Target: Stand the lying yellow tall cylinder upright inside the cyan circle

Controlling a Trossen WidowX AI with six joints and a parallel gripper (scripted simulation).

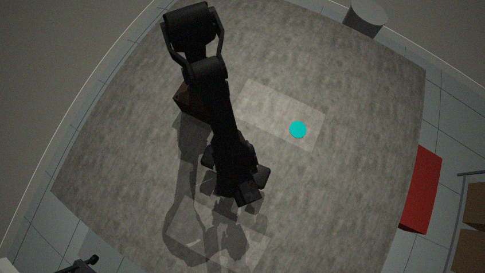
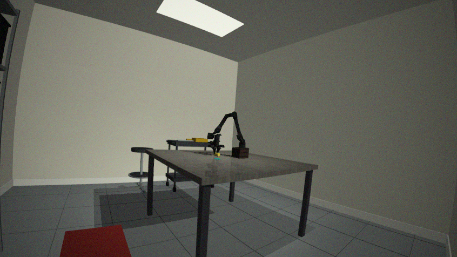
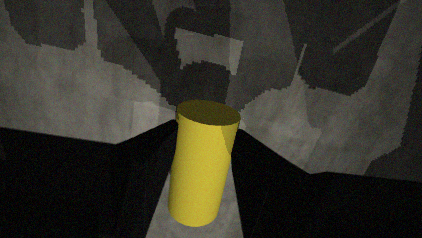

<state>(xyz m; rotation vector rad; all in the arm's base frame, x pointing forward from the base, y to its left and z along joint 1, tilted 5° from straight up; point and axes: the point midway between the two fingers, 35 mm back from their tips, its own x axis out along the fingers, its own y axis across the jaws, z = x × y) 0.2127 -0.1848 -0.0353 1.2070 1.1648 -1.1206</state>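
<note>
The cyan circle lies 13 cm ahead of my gripper tip, 21 cm to the left of it and 2 cm below it. From my gripper tip the other things lie so: yellow cylinder 2 cm to the left.
</note>
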